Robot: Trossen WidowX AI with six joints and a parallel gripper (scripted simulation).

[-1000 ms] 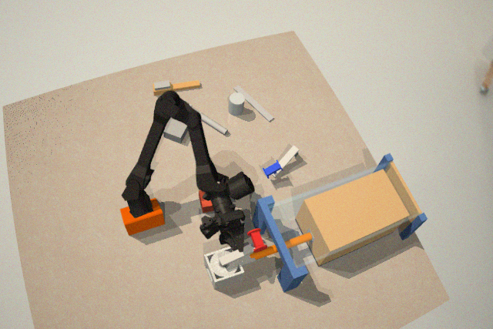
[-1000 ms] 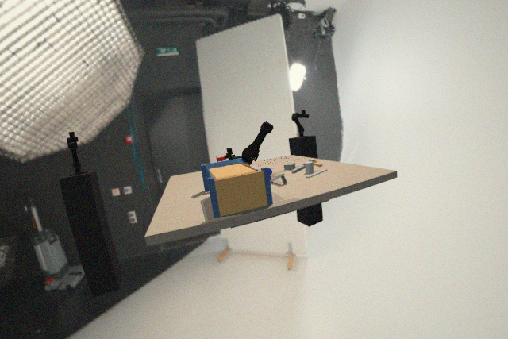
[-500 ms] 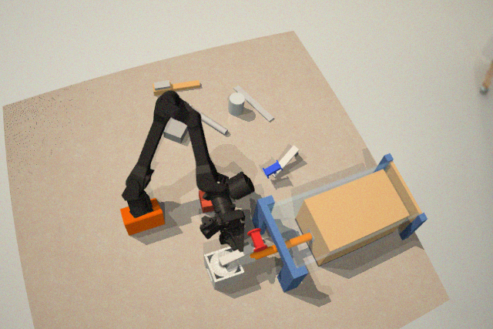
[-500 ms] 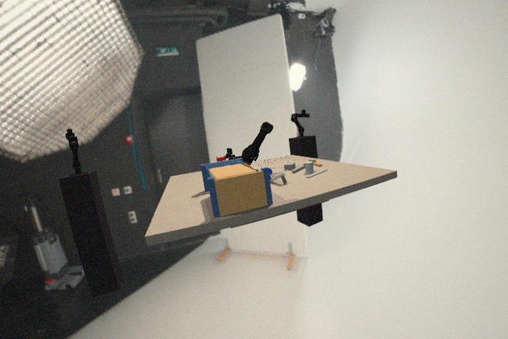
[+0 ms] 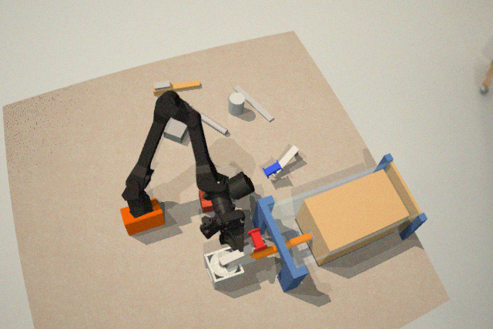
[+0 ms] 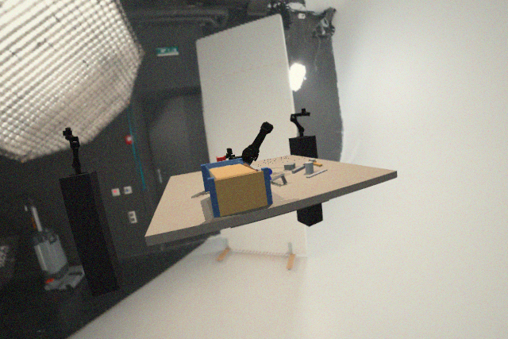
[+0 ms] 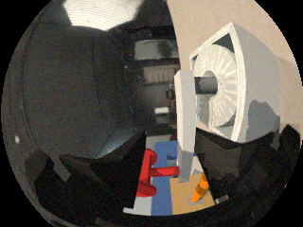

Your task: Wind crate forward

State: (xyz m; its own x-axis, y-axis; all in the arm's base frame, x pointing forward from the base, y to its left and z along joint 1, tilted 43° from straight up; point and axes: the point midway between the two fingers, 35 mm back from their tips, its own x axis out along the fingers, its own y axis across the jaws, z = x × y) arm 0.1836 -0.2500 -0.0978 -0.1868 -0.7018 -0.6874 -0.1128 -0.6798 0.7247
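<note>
My gripper tip is now 2 cm short of the red-knobbed winch handle, 1 cm to the right of it and 1 cm above it. The rest, counted from my gripper tip: hand winch 10 cm below, 6 cm behind; blue steel frame 11 cm ahead, 3 cm below, 1 cm to the right; red knob 5 cm ahead, 2 cm above, 1 cm to the left.
</note>
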